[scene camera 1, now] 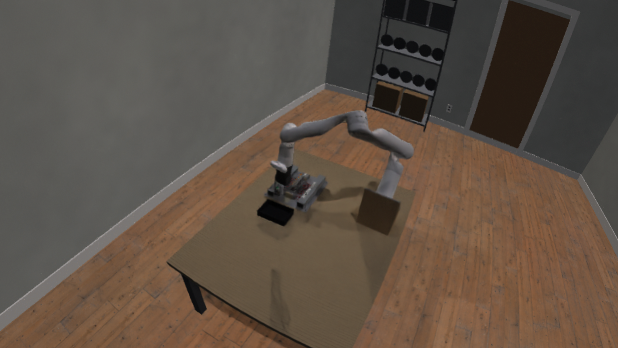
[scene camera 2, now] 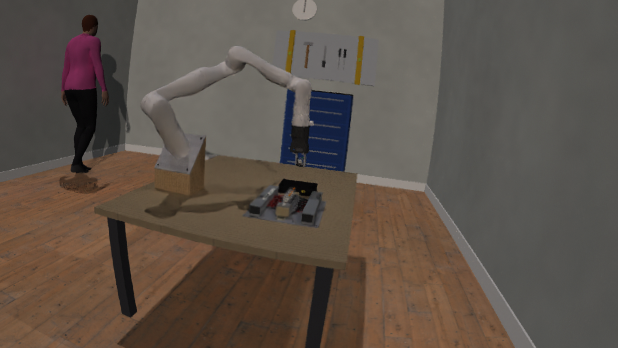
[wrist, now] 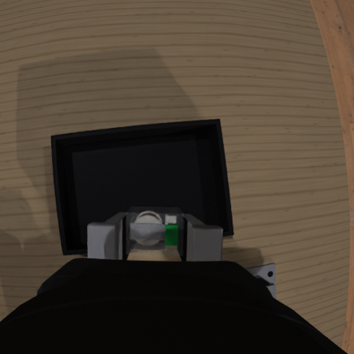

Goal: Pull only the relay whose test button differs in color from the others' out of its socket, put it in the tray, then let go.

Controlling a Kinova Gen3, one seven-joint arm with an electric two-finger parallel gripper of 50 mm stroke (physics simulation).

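Where they show: gripper, between the fingertips: (scene camera 1: 278, 193) (scene camera 2: 300, 166); arm's base, origin of its link: (scene camera 1: 382, 198) (scene camera 2: 181, 149).
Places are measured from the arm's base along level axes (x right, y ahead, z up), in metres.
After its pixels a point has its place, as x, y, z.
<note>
My gripper (scene camera 1: 279, 189) {-0.228, 0.484, -0.048} (scene camera 2: 300, 161) {-0.228, 0.484, -0.048} (wrist: 154, 231) is shut on a clear-cased relay (wrist: 148, 234) with a green test button. It holds the relay up in the air, off the socket panel. The black tray (scene camera 1: 275, 213) {-0.253, 0.483, -0.170} (scene camera 2: 298, 186) {-0.309, 0.469, -0.163} (wrist: 135, 172) lies on the table, lower than the relay. In the wrist view the relay overlaps the tray's near edge, with most of the tray's inside beyond it. The socket panel (scene camera 1: 311, 193) (scene camera 2: 312, 208) (wrist: 270, 270) stands beside the tray; the parts left on it are too small to tell apart in the scene views, and the hand hides most of the panel in the wrist view.
The panel's two grey wire ducts stand up beside the sockets, close to the tray. The arm's wooden base block (scene camera 1: 378, 212) {-0.061, -0.010, -0.049} (scene camera 2: 172, 181) {0.070, 0.001, -0.128} stands at the other side of the table (scene camera 1: 300, 260) {-0.454, 0.210, -0.173} (scene camera 2: 225, 230) {0.322, 0.375, -0.173}. A person (scene camera 2: 81, 65) stands behind the table by the wall.
</note>
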